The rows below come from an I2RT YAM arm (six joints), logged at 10 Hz.
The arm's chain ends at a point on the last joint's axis. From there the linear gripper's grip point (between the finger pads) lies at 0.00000 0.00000 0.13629 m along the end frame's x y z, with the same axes.
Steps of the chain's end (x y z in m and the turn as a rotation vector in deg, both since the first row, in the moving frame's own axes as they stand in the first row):
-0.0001 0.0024 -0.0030 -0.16 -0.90 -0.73
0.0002 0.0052 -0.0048 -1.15 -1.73 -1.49
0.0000 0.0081 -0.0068 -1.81 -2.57 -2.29
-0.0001 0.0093 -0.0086 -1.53 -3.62 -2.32
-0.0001 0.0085 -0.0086 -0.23 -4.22 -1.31
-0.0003 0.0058 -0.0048 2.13 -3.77 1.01
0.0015 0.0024 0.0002 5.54 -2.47 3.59
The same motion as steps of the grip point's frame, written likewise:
-0.0022 0.0028 -0.0030 -0.16 -0.90 -0.73
-0.0039 0.0080 -0.0049 -1.15 -1.73 -1.49
-0.0060 0.0125 -0.0070 -1.81 -2.57 -2.29
-0.0086 0.0131 -0.0089 -1.53 -3.62 -2.32
-0.0101 0.0092 -0.0090 -0.23 -4.22 -1.31
-0.0092 0.0007 -0.0052 2.13 -3.77 1.01
-0.0039 -0.0109 -0.0006 5.54 -2.47 3.59

